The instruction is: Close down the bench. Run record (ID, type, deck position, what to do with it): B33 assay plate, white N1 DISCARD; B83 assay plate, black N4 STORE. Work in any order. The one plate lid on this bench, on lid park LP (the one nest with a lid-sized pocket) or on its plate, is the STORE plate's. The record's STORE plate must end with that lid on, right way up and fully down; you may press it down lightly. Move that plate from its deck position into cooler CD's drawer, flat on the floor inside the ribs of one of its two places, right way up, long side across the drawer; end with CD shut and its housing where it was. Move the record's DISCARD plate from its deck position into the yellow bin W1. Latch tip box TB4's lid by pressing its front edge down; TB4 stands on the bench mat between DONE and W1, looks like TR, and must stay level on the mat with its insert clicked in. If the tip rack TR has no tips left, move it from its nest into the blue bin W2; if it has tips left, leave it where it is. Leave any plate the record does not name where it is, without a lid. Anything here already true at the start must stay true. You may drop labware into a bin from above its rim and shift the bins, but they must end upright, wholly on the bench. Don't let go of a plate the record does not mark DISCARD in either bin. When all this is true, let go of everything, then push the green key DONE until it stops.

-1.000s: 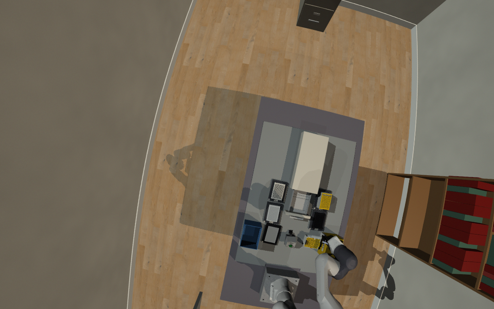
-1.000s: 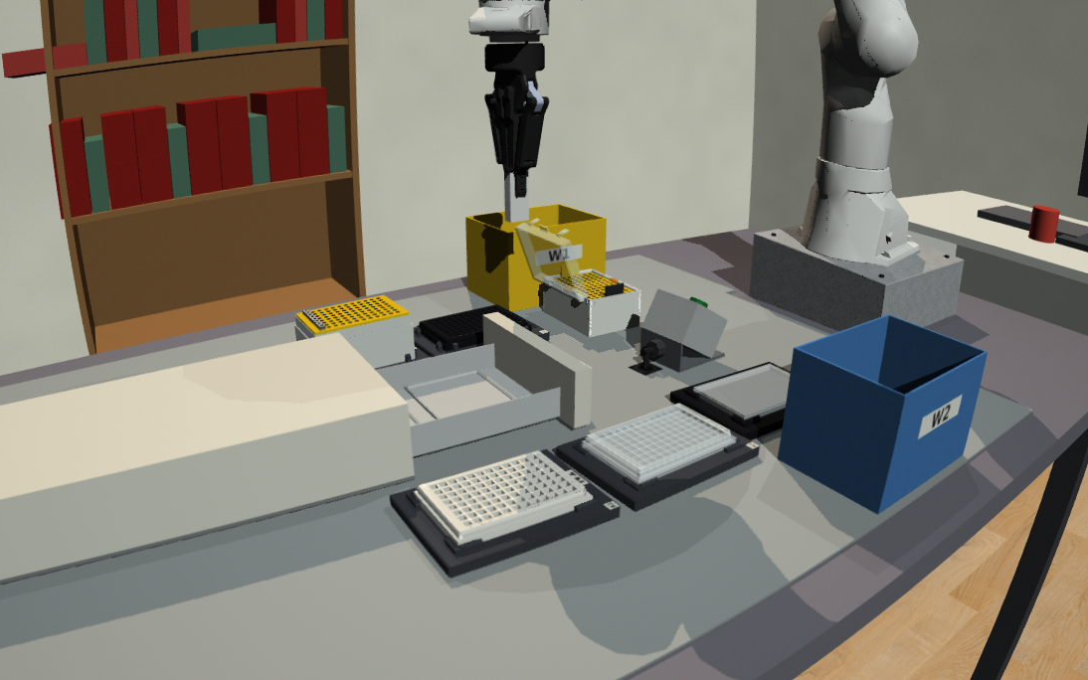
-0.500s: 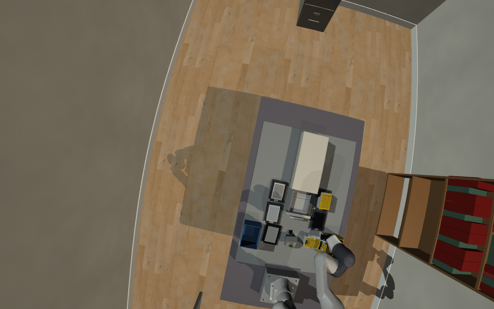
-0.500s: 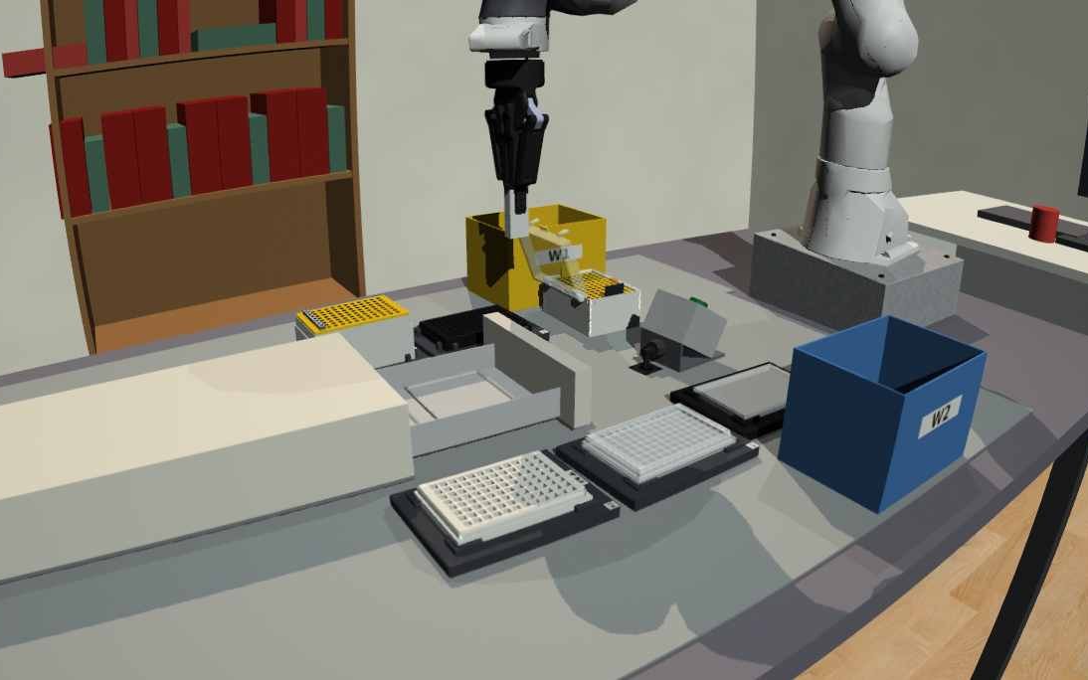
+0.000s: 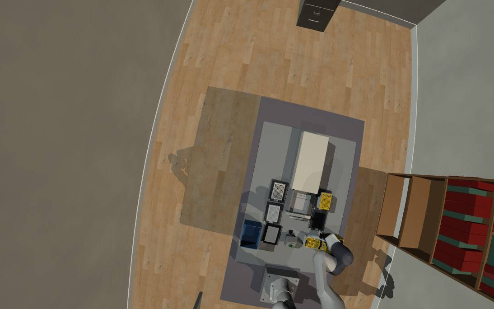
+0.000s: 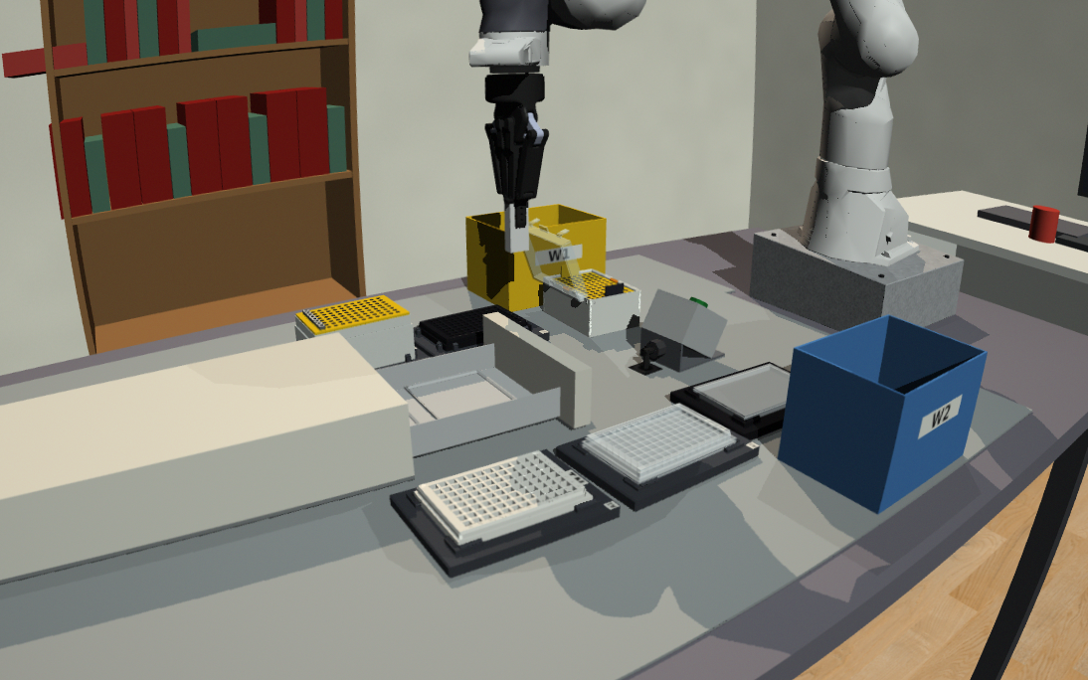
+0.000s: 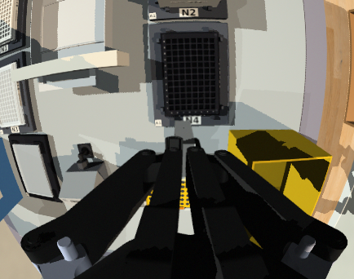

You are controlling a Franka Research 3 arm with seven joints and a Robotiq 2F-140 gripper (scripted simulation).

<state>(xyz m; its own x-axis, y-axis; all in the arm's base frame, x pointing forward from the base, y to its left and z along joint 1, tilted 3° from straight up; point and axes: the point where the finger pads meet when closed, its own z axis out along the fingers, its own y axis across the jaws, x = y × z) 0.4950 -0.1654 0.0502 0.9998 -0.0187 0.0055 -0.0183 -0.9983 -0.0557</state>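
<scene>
Now: the TB4's clear lid 6 cm behind my hand and 5 cm below it. From my hand the other things lie so: black plate: 6 cm ahead, 1 cm to the right, 13 cm below; yellow insert: 12 cm behind, 10 cm below; tip box TB4: 11 cm behind, 9 cm below.
</scene>
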